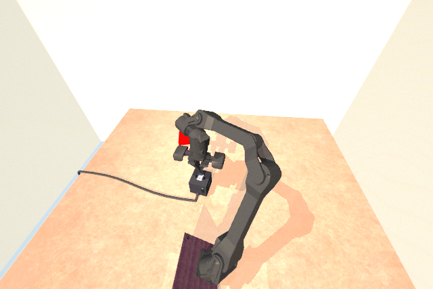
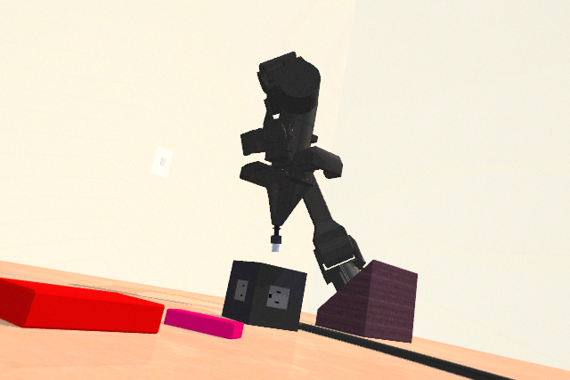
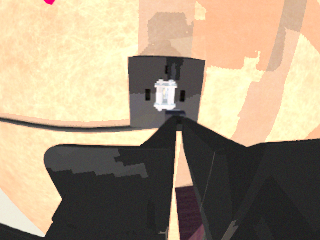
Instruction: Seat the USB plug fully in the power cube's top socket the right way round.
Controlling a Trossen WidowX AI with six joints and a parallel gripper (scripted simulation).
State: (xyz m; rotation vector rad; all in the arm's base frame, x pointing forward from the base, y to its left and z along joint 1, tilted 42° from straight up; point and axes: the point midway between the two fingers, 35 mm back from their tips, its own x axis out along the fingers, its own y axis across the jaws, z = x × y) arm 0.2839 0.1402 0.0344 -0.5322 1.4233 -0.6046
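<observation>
Right now the USB plug is 10 mm below my gripper tip. The rest, counted from my gripper tip: red block (280 mm ahead, 170 mm to the left, 120 mm below); then pink block (170 mm ahead, 140 mm to the left, 130 mm below).
</observation>
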